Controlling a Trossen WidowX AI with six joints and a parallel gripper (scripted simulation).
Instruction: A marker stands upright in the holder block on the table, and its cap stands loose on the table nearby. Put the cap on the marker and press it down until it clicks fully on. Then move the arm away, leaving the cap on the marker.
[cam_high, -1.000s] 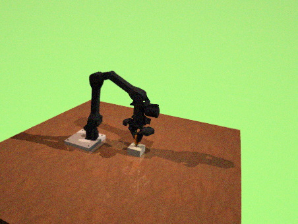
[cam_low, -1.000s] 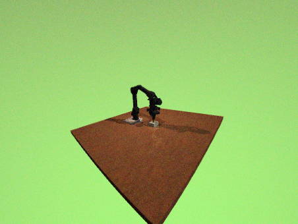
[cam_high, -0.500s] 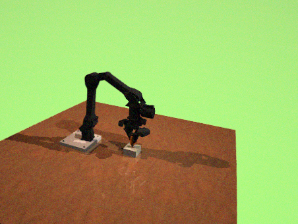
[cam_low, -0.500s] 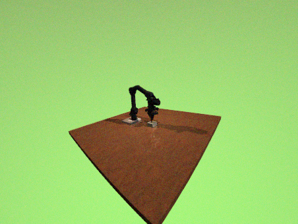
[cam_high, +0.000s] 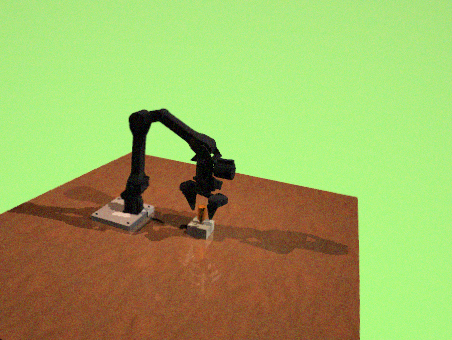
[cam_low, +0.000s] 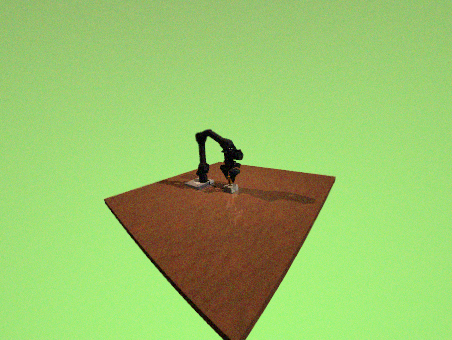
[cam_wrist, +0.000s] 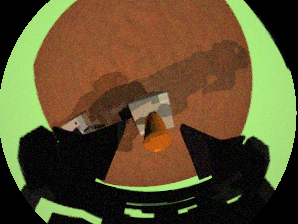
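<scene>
Now: the orange cap 10 mm above my gripper tip. Round my gripper tip: white holder block (50 mm below).
</scene>
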